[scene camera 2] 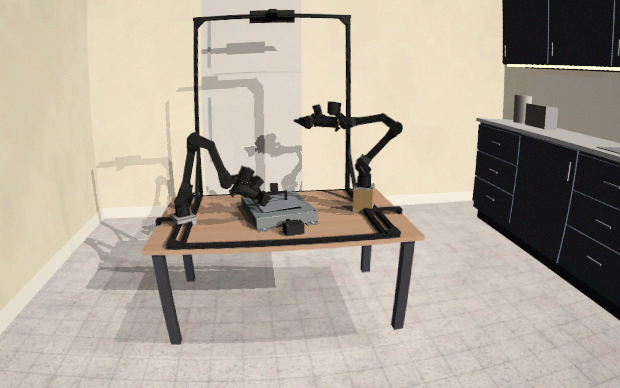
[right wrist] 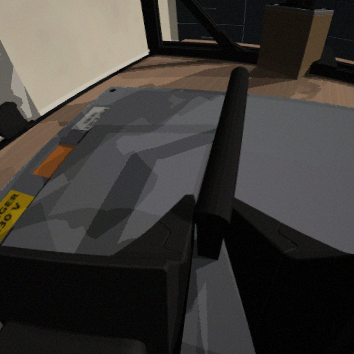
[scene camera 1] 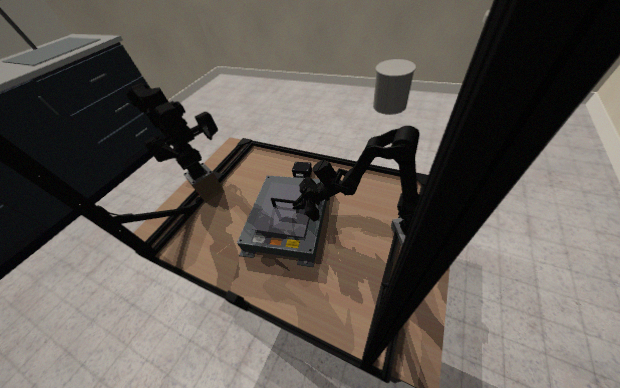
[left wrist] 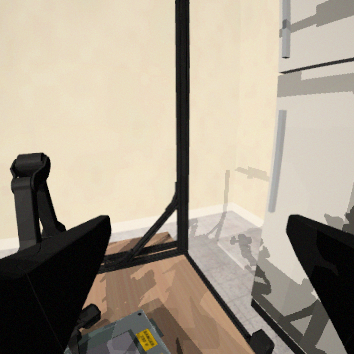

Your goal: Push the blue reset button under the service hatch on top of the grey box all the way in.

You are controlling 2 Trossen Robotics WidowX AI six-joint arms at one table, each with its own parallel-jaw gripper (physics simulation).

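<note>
The grey box (scene camera 1: 247, 241) (scene camera 2: 272, 223) (left wrist: 107, 329) sits on the table. Its service hatch (scene camera 1: 265, 225) (right wrist: 165, 145) covers much of the top; whether it is slightly raised is hard to tell. A black bar handle (scene camera 1: 282, 200) (scene camera 2: 286, 195) (right wrist: 231, 135) stands on the hatch. My right gripper (scene camera 1: 297, 205) (scene camera 2: 266, 200) (right wrist: 206, 203) is low over the box and shut on the handle near one end, as the right wrist view shows. My left gripper (scene camera 2: 296, 121) (left wrist: 199, 223) is open and empty, high above the table. The blue reset button does not show in any view.
A small black block (scene camera 1: 301, 169) (scene camera 2: 293, 227) stands beside the box. A black frame (scene camera 2: 348, 75) rises from the wooden table (scene camera 1: 340, 295), with rails along the edges. The left arm stands on a brown block (scene camera 2: 363, 199) (right wrist: 295, 40). A grey bin (scene camera 1: 392, 90) stands beyond the table.
</note>
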